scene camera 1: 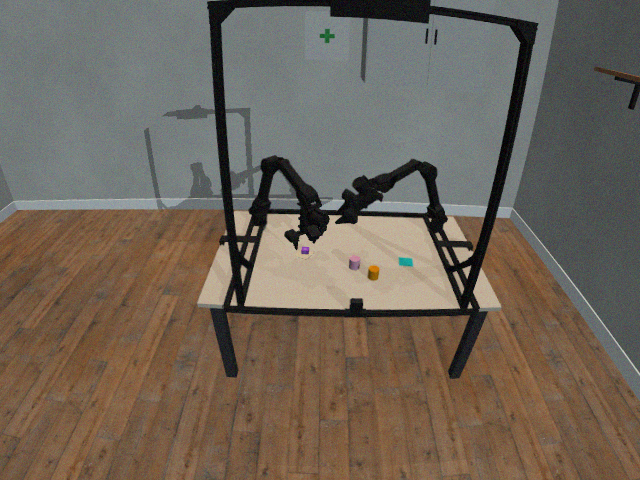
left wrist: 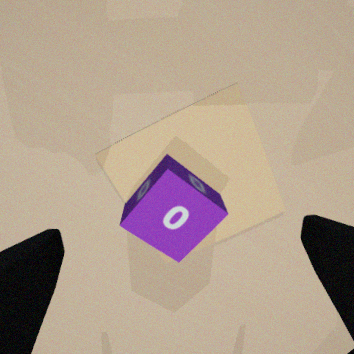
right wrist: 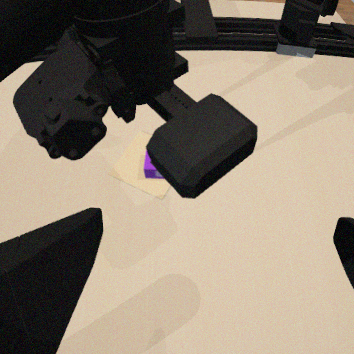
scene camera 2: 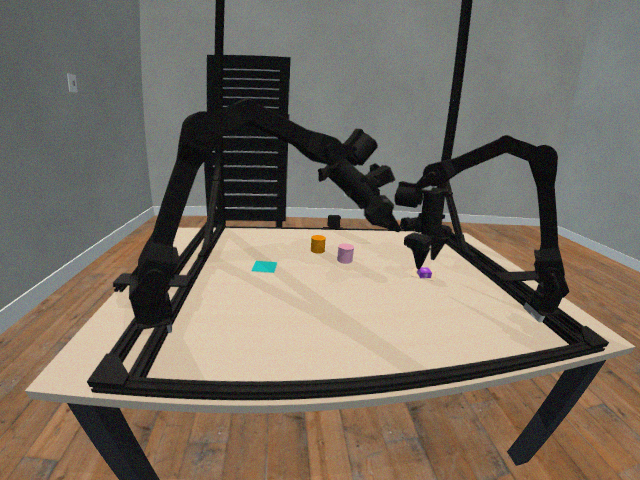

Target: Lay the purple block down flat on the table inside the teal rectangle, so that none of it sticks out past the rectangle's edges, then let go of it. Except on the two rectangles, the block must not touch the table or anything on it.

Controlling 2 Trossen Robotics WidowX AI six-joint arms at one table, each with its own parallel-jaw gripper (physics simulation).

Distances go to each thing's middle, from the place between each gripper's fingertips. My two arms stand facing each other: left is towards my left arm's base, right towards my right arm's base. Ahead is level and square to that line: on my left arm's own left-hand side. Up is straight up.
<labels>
Now: the pale rectangle (left wrist: pixel 215 138) 16 cm below my right hand, 14 cm to the left of it and 5 cm behind it.
Right now the pale rectangle is 1 cm behind my left hand and 3 cm below it.
</labels>
